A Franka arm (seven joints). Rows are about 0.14 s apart.
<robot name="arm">
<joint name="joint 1" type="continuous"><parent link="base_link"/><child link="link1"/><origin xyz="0 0 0.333" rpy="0 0 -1.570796"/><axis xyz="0 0 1"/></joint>
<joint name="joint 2" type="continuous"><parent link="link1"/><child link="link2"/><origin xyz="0 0 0" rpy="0 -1.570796 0"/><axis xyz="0 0 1"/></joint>
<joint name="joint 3" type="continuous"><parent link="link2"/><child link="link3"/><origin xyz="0.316 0 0" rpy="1.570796 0 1.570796"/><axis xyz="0 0 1"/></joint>
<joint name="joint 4" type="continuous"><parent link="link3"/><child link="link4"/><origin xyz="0.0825 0 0" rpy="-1.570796 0 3.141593"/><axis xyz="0 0 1"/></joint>
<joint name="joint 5" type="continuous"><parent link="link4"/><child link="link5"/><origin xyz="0.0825 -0.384 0" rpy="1.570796 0 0"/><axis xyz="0 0 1"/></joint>
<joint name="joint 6" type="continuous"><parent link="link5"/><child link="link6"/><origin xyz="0 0 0" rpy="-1.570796 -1.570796 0"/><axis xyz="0 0 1"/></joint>
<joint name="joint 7" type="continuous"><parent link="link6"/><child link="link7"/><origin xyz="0 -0.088 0" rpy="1.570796 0 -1.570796"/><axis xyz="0 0 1"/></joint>
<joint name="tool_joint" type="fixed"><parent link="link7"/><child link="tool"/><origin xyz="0 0 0.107" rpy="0 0 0"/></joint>
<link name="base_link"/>
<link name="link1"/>
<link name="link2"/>
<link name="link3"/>
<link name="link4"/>
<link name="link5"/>
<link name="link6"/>
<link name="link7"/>
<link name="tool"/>
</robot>
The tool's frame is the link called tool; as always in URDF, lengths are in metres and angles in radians. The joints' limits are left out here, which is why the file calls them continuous.
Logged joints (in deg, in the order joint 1, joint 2, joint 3, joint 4, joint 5, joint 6, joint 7), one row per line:
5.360, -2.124, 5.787, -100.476, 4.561, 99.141, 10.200
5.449, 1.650, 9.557, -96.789, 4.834, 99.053, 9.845
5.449, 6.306, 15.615, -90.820, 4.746, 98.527, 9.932
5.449, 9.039, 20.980, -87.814, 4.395, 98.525, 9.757
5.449, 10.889, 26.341, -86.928, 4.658, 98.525, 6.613
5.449, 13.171, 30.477, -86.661, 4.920, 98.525, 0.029
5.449, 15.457, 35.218, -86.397, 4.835, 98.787, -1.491
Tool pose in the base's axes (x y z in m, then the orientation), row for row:
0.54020, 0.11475, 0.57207, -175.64, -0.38, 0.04
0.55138, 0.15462, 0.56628, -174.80, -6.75, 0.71
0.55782, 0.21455, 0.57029, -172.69, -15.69, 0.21
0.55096, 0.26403, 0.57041, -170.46, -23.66, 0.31
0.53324, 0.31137, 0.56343, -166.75, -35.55, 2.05
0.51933, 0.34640, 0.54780, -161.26, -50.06, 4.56
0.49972, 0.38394, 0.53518, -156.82, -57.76, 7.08
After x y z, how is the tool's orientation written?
As a rotation vector, in degrees.
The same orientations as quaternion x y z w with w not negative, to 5 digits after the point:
-0.99927, -0.00216, 0.00023, 0.03804
-0.99827, -0.03855, 0.00405, 0.04421
-0.99425, -0.09033, 0.00121, 0.05755
-0.98815, -0.13716, 0.00180, 0.06893
-0.97460, -0.20778, 0.01198, 0.08272
-0.95023, -0.29498, 0.02687, 0.09660
-0.93175, -0.34318, 0.04207, 0.11087

